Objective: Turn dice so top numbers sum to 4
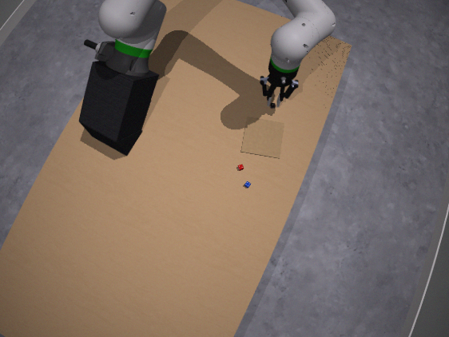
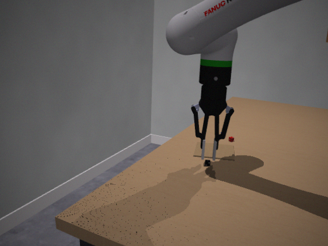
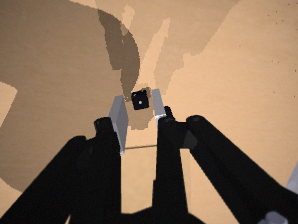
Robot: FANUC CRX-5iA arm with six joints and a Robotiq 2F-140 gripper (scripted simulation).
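Right now the black die is 50 mm below my hand. From my hand the other things lie so: red die 270 mm to the right, 50 mm below, 10 mm ahead; then blue die 320 mm to the right, 60 mm ahead, 50 mm below; then tan mat 130 mm to the right, 50 mm below, 20 mm ahead.
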